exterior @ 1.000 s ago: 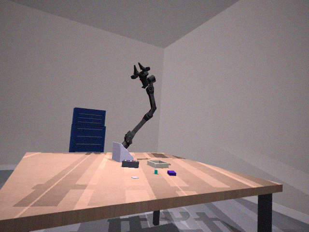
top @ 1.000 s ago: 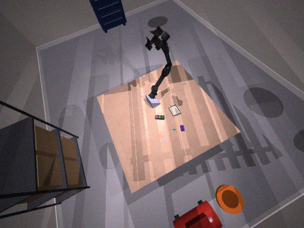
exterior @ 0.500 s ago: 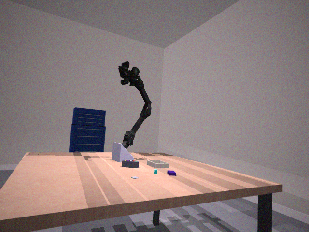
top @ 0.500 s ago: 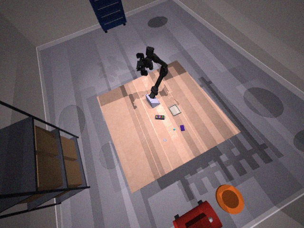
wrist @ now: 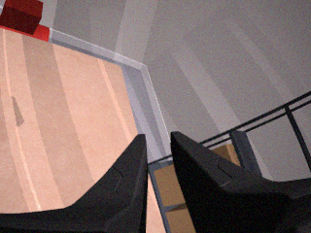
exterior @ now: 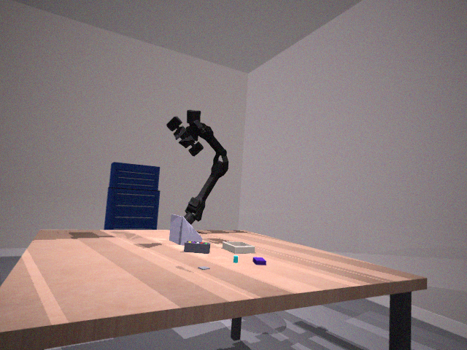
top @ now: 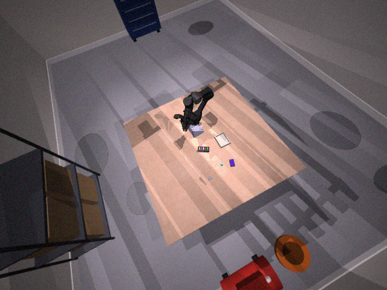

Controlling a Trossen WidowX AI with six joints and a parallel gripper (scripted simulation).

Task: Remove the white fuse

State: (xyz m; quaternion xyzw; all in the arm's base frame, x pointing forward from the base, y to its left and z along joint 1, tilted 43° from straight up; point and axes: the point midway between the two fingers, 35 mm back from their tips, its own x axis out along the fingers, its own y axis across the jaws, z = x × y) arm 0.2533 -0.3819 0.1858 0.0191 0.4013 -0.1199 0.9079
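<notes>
My gripper tip is now 130 mm to the right of the white fuse and 440 mm above it. Round my gripper tip: yellow fuse (20 mm behind, 100 mm to the left, 440 mm below); purple fuse (10 mm behind, 110 mm to the left, 440 mm below); red fuse (10 mm ahead, 140 mm to the left, 440 mm below).
</notes>
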